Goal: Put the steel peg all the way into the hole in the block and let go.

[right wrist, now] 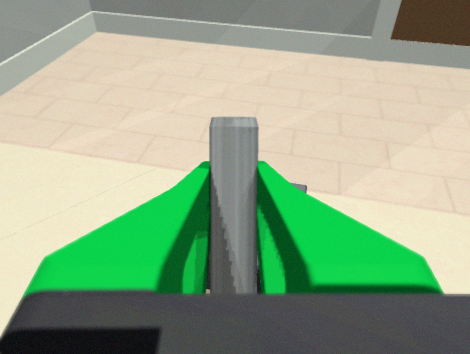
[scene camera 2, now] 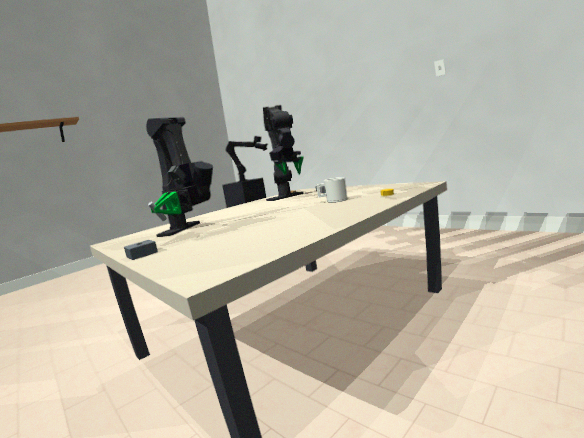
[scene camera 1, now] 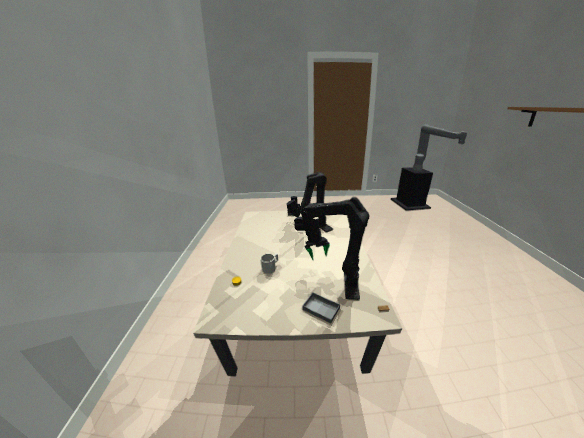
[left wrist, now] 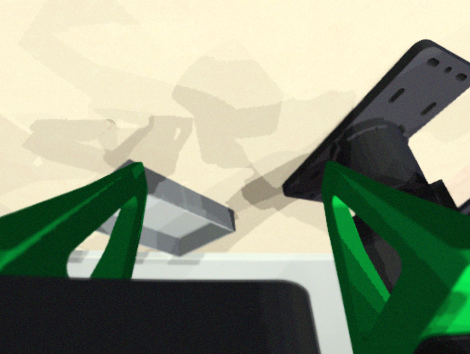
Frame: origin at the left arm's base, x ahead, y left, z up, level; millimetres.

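Seen in the pictures: left gripper, fingertip midpoint: (scene camera 2: 292,174) (scene camera 1: 319,258) (left wrist: 234,175); right gripper, fingertip midpoint: (right wrist: 233,176) (scene camera 2: 153,210); left arm's base at its link origin: (scene camera 2: 285,197) (scene camera 1: 351,284) (left wrist: 363,136); right arm's base at its link origin: (scene camera 2: 179,229) (scene camera 1: 321,225).
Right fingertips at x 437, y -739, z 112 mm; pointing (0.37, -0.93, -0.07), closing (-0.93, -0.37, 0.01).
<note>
Pixels of each thing's top centre, then the offset from my right fingertips to it. "spot": a spot on its surface instead. Level surfaces: height alone.
- steel peg at its top centre: (right wrist: 235,136) (scene camera 2: 155,200) dx -5, dy +13, dz +26 mm
- dark block at its top centre: (scene camera 2: 139,243) dx +10, dy -60, dz -80 mm
- grey mug at a spot on its surface: (scene camera 2: 336,189) spot: dx +55, dy +645, dz -63 mm
- yellow object at its top centre: (scene camera 2: 387,189) (scene camera 1: 236,279) dx +169, dy +799, dz -93 mm
- table at its surface level: dz -112 mm
- dark-rimmed tray at its top centre: (left wrist: 158,228) (scene camera 1: 321,305) dx -287, dy +910, dz -84 mm
- small brown piece at its top centre: (scene camera 1: 383,307) dx -577, dy +884, dz -104 mm
The steel peg (scene camera 2: 161,216) (right wrist: 234,200) is a grey rod held between the fingertips of my right gripper (scene camera 2: 156,210) (right wrist: 233,176), which is shut on it. In scene camera 2 the peg slants, with one end at upper left and the other at lower right. The dark block (scene camera 2: 141,249) lies on the table below and a little left of that gripper, apart from the peg; its hole shows faintly on top. In the right wrist view a small part of the block (right wrist: 300,188) shows behind the right-hand finger. My left gripper (scene camera 1: 319,257) (scene camera 2: 292,173) (left wrist: 234,175) is open and empty above the table.
A grey mug (scene camera 1: 268,265) (scene camera 2: 336,189) and a yellow object (scene camera 1: 236,281) (scene camera 2: 387,192) stand on the table (scene camera 2: 280,240). A dark-rimmed tray (scene camera 1: 316,316) (left wrist: 190,200) lies near the left arm's base, with a small brown piece (scene camera 1: 383,308) near the table's corner.
</note>
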